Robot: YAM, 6 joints.
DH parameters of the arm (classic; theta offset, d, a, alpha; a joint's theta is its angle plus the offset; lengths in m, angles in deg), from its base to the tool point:
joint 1: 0 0.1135 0.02 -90
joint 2: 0 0 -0.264 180
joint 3: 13.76 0 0.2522 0
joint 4: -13.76 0 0.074 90
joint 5: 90 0 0 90
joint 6: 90 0.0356 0 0
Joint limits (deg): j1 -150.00..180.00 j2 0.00..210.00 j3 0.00..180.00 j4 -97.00..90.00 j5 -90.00..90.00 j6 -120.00..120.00
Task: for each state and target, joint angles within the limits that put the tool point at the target. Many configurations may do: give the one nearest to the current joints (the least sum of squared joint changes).
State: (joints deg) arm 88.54 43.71 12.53 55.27 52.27 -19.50
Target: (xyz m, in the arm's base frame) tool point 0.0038 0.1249 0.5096
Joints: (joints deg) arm 99.73 50.56 60.32 57.22 44.28 -19.50
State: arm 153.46 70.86 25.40 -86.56 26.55 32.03
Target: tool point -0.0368 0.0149 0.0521
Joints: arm 167.36 80.45 3.45 -40.65 10.49 32.03
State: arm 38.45 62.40 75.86 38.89 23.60 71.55
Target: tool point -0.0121 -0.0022 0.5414
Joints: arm 29.04 30.61 64.86 41.53 -6.37 71.55
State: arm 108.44 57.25 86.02 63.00 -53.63 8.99
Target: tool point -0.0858 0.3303 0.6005
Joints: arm 100.91 104.47 124.25 44.47 -37.66 8.99
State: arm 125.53 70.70 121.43 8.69 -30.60 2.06
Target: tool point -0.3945 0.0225 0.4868
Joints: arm 173.87 98.26 105.62 4.43 -33.65 2.06
